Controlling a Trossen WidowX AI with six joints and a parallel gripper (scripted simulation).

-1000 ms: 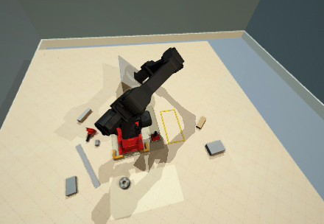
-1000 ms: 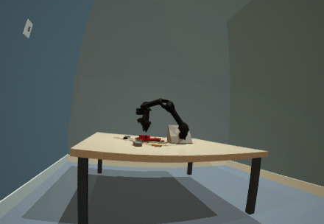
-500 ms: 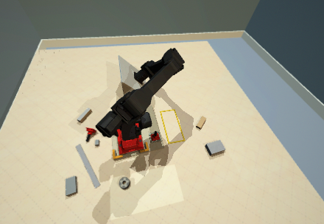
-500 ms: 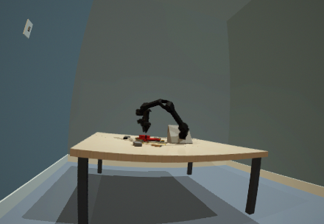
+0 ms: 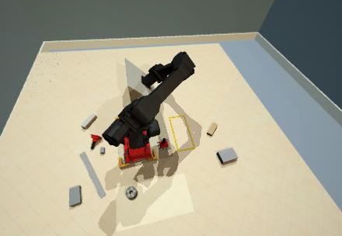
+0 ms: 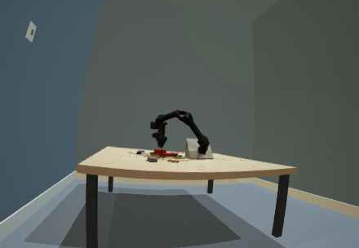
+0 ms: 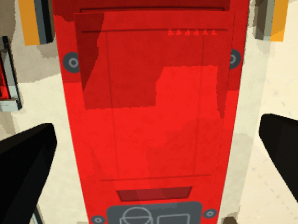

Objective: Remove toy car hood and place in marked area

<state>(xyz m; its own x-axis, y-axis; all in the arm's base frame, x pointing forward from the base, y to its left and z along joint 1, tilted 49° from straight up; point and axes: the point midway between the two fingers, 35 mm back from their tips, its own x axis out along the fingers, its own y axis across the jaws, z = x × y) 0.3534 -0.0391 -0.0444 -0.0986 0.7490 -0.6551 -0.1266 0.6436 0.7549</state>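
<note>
My gripper tip is now 3 cm above the red hood. From my gripper tip the other things lie so: long grey strip: 18 cm to the right, 8 cm ahead, 7 cm below; then wooden block: 37 cm to the left, 6 cm below, 6 cm behind; then grey block: 39 cm to the left, 9 cm ahead, 6 cm below.
</note>
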